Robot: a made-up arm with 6 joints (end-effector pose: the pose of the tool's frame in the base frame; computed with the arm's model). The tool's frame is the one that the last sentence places. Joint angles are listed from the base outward.
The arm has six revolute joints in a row. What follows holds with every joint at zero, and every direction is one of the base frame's. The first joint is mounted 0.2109 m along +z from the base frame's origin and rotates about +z. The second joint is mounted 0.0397 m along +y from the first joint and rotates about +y. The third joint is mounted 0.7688 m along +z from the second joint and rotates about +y. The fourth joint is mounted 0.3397 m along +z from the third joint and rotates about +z. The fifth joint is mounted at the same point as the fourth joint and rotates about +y. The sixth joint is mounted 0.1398 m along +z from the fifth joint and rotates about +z. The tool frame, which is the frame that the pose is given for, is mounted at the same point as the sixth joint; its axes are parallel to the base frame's.
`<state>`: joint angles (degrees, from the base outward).
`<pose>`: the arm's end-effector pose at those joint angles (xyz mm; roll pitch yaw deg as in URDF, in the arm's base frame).
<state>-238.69 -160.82 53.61 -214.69 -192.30 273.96</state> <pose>179.9 -404.8 -598.7 81.25 -36.85 -136.40</pose>
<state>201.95 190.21 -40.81 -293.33 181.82 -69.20</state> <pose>43.9 -20.7 -717.0 20.77 22.03 70.62</pose>
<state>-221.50 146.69 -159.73 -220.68 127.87 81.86</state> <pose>-286.2 104.2 -203.1 139.04 13.86 14.76</pose>
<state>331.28 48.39 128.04 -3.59 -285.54 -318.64</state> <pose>422.1 -195.6 336.6 -117.55 -44.96 85.18</pose>
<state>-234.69 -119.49 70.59 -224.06 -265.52 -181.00</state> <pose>456.6 -881.0 -26.9 137.88 -37.14 -57.69</pose>
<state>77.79 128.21 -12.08 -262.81 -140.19 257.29</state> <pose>218.8 779.1 -377.0 -64.37 51.99 -130.28</pose>
